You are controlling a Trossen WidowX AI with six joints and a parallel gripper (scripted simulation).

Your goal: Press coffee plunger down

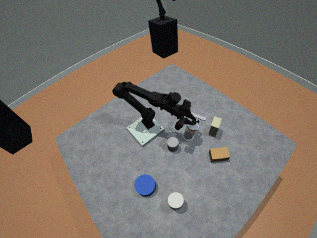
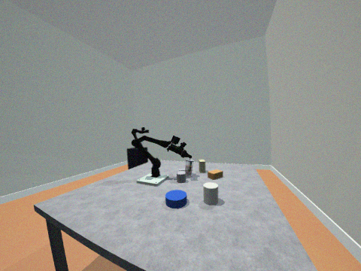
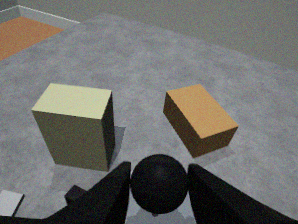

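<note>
Right now my gripper tip is 90 mm above the coffee press and 20 mm past it. The rest, counted from my gripper tip: grey cylinder 150 mm to the right, 140 mm below, 30 mm behind; white cylinder 360 mm to the right, 250 mm ahead, 130 mm below.
</note>
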